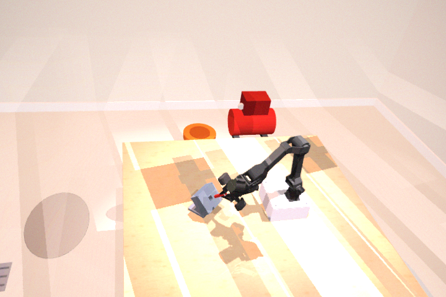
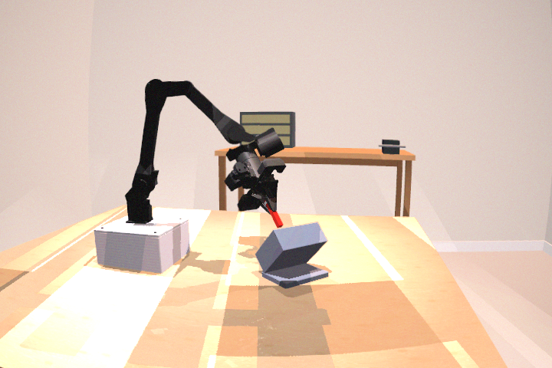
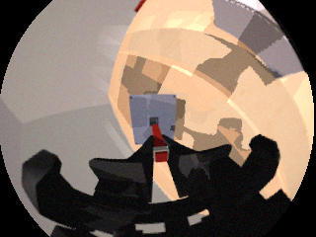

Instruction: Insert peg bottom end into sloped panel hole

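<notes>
Now: gripper tip 70 mm above the grey sloped panel, 60 mm to the left of it and 50 mm short of it. Round my gripper tip: red peg 10 mm to the left, 10 mm behind, 10 mm above.
</notes>
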